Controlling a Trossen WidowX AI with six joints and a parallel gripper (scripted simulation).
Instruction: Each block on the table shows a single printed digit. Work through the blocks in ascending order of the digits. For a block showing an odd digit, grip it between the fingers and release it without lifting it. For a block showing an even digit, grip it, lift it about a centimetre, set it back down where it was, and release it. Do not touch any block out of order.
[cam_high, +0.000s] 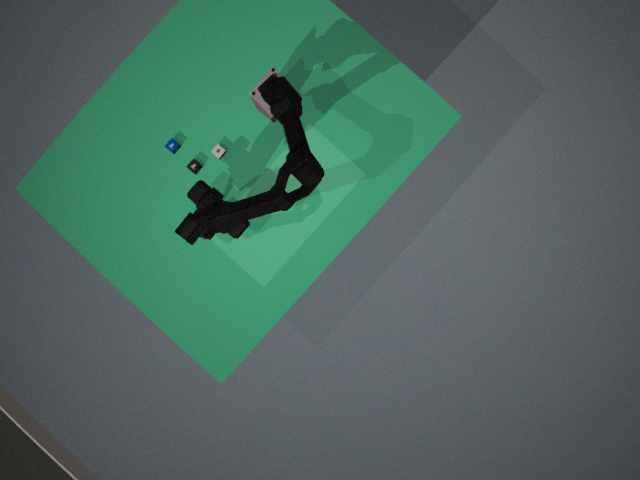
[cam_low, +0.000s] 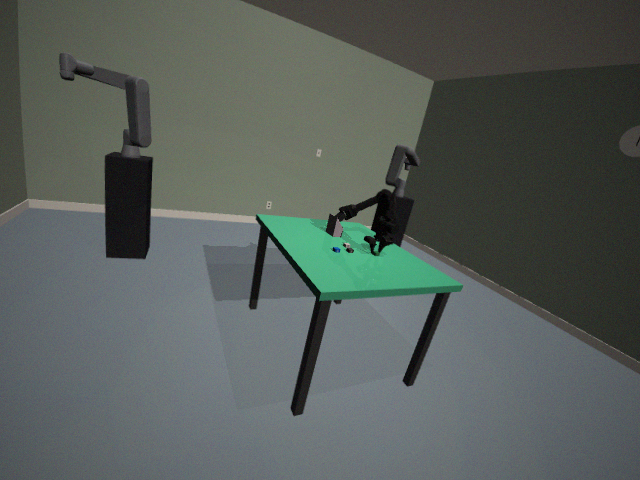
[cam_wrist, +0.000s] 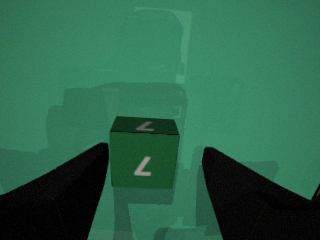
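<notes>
My gripper tip is 30 mm past the black block and 160 mm to the left of it. Also, from my gripper tip: white block (110 mm behind, 140 mm to the right); blue block (30 mm behind, 250 mm to the right); green block (10 mm to the left).
</notes>
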